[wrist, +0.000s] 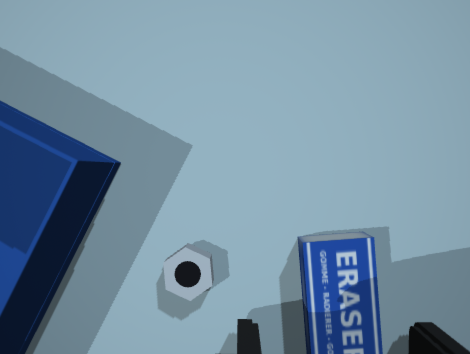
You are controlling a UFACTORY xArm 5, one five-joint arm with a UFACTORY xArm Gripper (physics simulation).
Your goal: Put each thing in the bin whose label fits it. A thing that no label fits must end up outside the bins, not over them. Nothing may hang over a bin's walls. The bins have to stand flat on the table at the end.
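Frame: origin at the arm's base, x ahead, y left, z up, level; millimetres.
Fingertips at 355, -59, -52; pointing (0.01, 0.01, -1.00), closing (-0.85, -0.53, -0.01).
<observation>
A point is followed by its place in that frame, as x, y, z.
An eraser [341, 295] @[368, -81, -43] in a blue sleeve marked ERASER lies on the table at the lower right of the wrist view, its near end cut off by the frame's bottom edge. A grey hex nut [169, 274] @[419, -55, -48] with a dark round hole lies on the table left of the eraser, apart from it. A blue bin [63, 237] @[453, -51, -36] shows in part at the left; no label shows on it. My gripper [335, 340] @[355, -59, -52] is open, with one black finger on each side of the eraser in the view. The fingertips are at the bottom edge, and nothing is held between them.
The bin's corner points toward the nut, with a gap of table [250, 150] @[419, -106, -56] between them. Shadows of the bin, the eraser and the gripper fall on the table.
</observation>
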